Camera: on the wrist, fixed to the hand. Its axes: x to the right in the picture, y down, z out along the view.
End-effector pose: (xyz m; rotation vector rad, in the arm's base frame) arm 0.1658 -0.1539 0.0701 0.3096 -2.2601 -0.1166
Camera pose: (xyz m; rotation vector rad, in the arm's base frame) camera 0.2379 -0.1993 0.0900 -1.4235 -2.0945 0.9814
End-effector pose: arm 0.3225 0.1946 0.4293 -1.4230 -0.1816 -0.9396
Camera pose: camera 0.2486 0.1504 0.4446 -0.9759 0.5905 0.5447
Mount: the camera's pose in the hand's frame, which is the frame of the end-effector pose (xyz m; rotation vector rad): -0.0185 -0.0533 -0.0669 0.2549 -0.2318 1.5911
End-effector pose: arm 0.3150 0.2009 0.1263 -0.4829 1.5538 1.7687
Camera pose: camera 0.3539 0.1322 0.0886 -1.1793 -1.6833 -1.9423
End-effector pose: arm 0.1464 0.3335 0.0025 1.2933 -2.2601 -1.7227
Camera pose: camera 0.2215 0.2893 -0.0061 -0.7680 -2.2967 -0.8928
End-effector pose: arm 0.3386 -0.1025 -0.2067 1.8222 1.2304 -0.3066
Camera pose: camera 0.2676 -0.0561 -0.1851 2.3071 -0.6227 0.2536
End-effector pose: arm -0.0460 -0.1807 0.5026 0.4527 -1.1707 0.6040
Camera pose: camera 0.0314 -0.1834 0.4619 -0.3373 -1.5417 2.1130
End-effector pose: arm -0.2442 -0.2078 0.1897 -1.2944 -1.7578 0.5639
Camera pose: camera -0.2150 -0.2526 0.2590 -2.2913 -0.3908 1.7351
